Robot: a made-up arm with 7 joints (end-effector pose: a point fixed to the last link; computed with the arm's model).
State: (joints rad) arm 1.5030 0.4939 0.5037 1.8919 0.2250 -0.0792 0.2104
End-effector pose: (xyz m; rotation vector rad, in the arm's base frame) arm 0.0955 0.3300 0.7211 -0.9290 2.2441 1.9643
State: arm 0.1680 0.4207 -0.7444 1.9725 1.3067 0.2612 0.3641
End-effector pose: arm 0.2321 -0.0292 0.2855 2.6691 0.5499 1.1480
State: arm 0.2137 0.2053 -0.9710 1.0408 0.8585 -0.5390 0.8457
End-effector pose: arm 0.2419 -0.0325 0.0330 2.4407 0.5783 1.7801
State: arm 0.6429 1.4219 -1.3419 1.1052 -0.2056 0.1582 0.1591
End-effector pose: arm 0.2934 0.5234 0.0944 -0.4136 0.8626 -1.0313
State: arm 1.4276 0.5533 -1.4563 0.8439 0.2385 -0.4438 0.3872
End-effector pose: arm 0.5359 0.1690 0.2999 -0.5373 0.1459 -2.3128
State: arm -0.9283 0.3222 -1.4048 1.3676 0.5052 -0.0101 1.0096
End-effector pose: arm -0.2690 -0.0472 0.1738 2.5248 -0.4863 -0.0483
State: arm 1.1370 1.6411 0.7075 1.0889 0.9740 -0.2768 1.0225
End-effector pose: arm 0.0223 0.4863 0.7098 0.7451 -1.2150 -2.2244
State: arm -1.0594 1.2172 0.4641 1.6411 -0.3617 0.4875 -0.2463
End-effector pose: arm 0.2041 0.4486 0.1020 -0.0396 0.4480 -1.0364
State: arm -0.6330 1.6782 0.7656 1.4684 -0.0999 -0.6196 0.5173
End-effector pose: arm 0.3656 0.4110 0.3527 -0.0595 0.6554 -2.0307
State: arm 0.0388 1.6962 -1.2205 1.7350 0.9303 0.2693 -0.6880
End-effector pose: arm 0.1207 0.3765 0.0120 -0.6713 0.1715 -0.6646
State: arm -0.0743 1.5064 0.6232 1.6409 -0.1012 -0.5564 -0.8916
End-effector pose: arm 0.3461 0.3707 0.5100 1.1256 -1.2222 -1.8946
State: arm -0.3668 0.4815 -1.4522 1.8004 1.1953 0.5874 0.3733
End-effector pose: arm -0.0843 -0.0646 0.1677 2.9374 -0.8358 -0.2071
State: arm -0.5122 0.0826 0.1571 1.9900 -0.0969 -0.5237 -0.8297
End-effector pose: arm 0.2894 0.2298 0.1660 -0.2328 -1.7854 -0.8962
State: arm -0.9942 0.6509 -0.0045 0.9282 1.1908 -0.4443 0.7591
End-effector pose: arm -0.0807 0.3551 -0.0646 -1.7111 -0.8382 -0.3528
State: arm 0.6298 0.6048 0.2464 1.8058 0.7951 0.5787 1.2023
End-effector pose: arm 0.3369 0.2468 0.4931 -1.7268 -0.5662 -2.4929
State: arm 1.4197 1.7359 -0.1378 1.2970 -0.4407 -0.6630 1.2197
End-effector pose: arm 0.1391 0.5226 0.6822 0.2406 0.5023 -1.1161
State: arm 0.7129 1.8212 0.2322 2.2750 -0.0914 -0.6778 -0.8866
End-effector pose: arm 0.2373 0.1499 0.5624 -1.4621 0.8013 2.4273
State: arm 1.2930 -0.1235 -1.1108 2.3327 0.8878 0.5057 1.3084
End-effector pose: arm -0.0136 -0.0097 0.4452 0.4603 -1.3470 1.6453
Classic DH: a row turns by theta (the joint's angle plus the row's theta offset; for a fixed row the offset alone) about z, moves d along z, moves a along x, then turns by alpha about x. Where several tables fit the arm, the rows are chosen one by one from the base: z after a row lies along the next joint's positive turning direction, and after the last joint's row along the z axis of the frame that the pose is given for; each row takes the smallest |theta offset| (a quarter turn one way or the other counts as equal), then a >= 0, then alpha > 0; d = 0 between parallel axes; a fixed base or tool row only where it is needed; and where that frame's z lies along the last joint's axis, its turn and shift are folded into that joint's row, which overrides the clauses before.
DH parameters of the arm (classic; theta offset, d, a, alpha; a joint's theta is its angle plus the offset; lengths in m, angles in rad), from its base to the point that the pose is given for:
base (fixed): 0 0.3877 0.0198 1.5708
joint 1: -1.5708 -0.2074 0.0275 -1.5708
joint 2: -1.5708 0.0141 0.0166 1.5708
joint 3: 1.5708 -0.186 0.0129 1.5708
joint 4: 0 0.0022 0.0187 -1.5708
joint 5: 0 -0.3029 -0.0257 -1.5708
joint 6: 1.5708 -0.0208 0.014 -1.5708
joint 7: 0 0.0103 0.0294 1.5708
tool (fixed): -1.5708 -0.0229 0 0

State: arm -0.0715 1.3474 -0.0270 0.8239 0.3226 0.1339 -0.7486
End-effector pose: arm 0.2797 0.6213 0.1896 0.3224 -0.4864 -0.4904
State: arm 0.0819 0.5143 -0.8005 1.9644 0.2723 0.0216 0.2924
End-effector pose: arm 0.2347 -0.0192 0.1813 -1.8350 -0.3784 -2.1217
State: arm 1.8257 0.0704 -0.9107 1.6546 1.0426 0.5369 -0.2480
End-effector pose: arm 0.1591 -0.1181 0.6015 -1.1508 -0.7884 -2.6130
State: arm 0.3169 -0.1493 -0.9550 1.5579 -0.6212 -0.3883 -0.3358
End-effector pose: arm 0.2752 -0.1451 0.2808 -0.7810 -1.3150 -2.5760
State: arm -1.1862 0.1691 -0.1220 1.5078 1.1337 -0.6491 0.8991
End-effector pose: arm -0.0271 0.1266 -0.0005 -1.9831 -1.4953 -0.5593
